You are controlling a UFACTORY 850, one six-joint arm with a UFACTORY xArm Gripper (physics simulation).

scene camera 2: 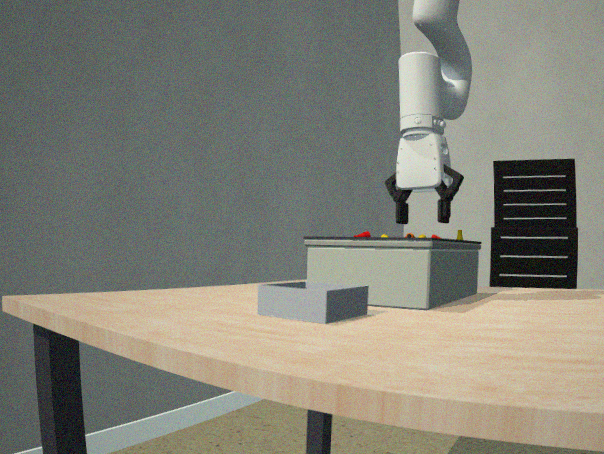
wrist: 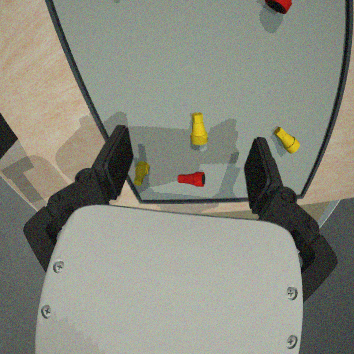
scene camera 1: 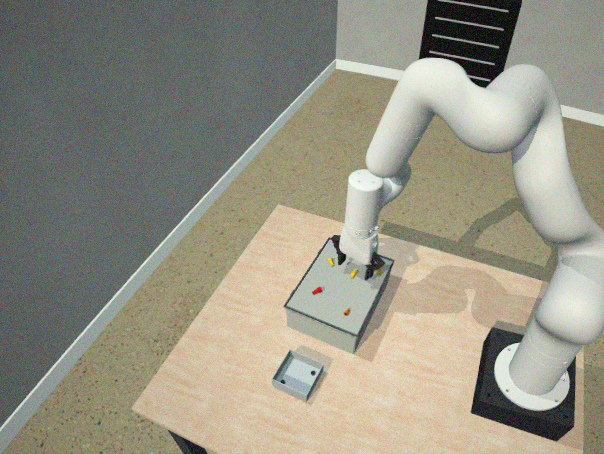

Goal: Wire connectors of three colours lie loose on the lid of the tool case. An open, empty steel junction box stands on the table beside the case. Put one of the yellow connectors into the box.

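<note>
Wrist view: my gripper. In the pictures too, with a tool case and a steel junction box.
</note>
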